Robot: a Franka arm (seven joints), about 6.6 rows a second.
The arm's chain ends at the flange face. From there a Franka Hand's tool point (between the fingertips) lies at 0.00 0.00 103.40 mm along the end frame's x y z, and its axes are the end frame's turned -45 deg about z.
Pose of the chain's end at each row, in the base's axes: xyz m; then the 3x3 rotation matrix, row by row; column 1 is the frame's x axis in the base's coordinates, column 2 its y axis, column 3 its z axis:
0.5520, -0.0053, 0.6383; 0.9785, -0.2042, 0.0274; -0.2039, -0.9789, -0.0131; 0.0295, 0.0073, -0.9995
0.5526, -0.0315, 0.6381; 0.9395, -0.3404, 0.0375; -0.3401, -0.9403, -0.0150; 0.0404, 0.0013, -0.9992
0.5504, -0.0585, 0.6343; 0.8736, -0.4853, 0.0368; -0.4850, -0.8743, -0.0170; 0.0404, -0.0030, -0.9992
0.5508, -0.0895, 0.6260; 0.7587, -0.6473, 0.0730; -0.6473, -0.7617, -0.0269; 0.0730, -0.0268, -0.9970
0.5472, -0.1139, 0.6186; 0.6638, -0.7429, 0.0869; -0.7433, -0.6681, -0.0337; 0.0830, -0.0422, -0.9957
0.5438, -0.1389, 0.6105; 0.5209, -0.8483, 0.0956; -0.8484, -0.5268, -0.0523; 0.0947, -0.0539, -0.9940
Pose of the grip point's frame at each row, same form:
0.5548, -0.0067, 0.5350; 0.8363, 0.5475, 0.0274; 0.5480, -0.8364, -0.0131; 0.0157, 0.0260, -0.9995
0.5565, -0.0331, 0.5348; 0.9050, 0.4236, 0.0375; 0.4244, -0.9054, -0.0150; 0.0276, 0.0295, -0.9992
0.5542, -0.0603, 0.5310; 0.9609, 0.2746, 0.0368; 0.2753, -0.9612, -0.0170; 0.0307, 0.0264, -0.9992
0.5583, -0.0923, 0.5229; 0.9942, 0.0788, 0.0730; 0.0809, -0.9963, -0.0269; 0.0706, 0.0327, -0.9970
0.5562, -0.1174, 0.5156; 0.9947, -0.0559, 0.0869; -0.0532, -0.9980, -0.0337; 0.0885, 0.0288, -0.9957
0.5537, -0.1443, 0.5077; 0.9682, -0.2315, 0.0956; -0.2274, -0.9724, -0.0523; 0.1051, 0.0288, -0.9940

